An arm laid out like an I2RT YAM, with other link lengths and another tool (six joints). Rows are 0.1 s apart.
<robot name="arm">
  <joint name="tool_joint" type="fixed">
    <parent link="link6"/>
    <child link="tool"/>
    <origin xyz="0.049 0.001 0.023" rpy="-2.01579 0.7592 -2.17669"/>
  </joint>
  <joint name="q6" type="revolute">
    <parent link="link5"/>
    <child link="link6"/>
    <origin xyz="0.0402 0 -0.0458"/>
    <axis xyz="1 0 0"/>
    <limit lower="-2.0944" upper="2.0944"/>
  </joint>
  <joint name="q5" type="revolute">
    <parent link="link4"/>
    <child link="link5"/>
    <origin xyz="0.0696 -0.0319 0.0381"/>
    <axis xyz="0 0 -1"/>
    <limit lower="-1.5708" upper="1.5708"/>
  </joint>
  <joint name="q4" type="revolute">
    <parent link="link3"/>
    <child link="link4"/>
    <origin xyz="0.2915 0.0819 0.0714"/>
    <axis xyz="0 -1 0"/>
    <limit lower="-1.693" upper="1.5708"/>
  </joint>
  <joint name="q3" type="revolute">
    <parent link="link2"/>
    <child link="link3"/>
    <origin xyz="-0.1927 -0.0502 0"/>
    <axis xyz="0 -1 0"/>
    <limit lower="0" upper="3.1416"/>
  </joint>
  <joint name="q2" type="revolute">
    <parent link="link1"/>
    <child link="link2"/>
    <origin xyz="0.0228 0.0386 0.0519"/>
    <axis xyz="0 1 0"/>
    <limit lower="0" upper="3.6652"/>
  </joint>
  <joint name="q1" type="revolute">
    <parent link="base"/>
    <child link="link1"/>
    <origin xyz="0 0 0.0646"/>
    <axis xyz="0 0 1"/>
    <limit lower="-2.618" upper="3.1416"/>
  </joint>
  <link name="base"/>
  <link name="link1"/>
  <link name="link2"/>
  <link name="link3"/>
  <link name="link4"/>
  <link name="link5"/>
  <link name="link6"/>
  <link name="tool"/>
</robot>
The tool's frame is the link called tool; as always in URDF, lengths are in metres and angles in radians.
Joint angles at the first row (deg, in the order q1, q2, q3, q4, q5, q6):
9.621 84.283 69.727 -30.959 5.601 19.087
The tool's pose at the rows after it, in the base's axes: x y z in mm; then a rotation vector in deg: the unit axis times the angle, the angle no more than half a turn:
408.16 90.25 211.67 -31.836 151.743 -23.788
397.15 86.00 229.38 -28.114 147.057 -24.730
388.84 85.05 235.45 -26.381 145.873 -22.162
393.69 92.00 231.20 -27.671 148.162 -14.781
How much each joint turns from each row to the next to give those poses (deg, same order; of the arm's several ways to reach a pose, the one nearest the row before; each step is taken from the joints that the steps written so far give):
0.024 -3.773 -3.022 2.685 1.791 -0.482
0.009 -5.873 -4.067 3.558 1.484 0.383
-0.034 -3.263 -2.177 0.562 -0.899 1.771
0.039 2.599 2.479 -2.070 -4.538 3.199

